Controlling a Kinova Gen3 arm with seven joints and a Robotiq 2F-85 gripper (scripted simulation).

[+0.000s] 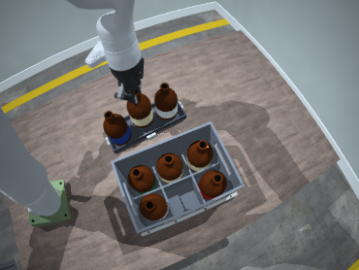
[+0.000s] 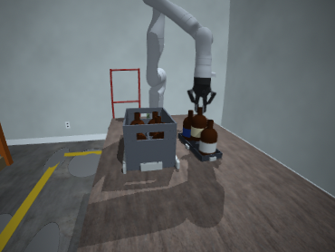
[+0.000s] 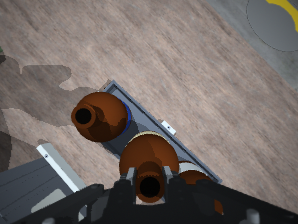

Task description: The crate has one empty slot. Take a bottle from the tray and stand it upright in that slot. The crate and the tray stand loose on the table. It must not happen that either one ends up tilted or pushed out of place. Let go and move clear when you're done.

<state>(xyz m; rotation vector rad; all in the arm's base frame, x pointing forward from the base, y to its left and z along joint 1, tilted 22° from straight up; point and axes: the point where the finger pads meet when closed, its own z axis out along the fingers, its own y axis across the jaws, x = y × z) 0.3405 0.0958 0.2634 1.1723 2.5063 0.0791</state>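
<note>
Right now my hand is 70 mm above the cream-label bottle. Round my hand: tray 180 mm below; then blue-label bottle 90 mm behind, 10 mm to the left, 100 mm below; then white-label bottle 90 mm ahead, 10 mm to the right, 100 mm below.
</note>
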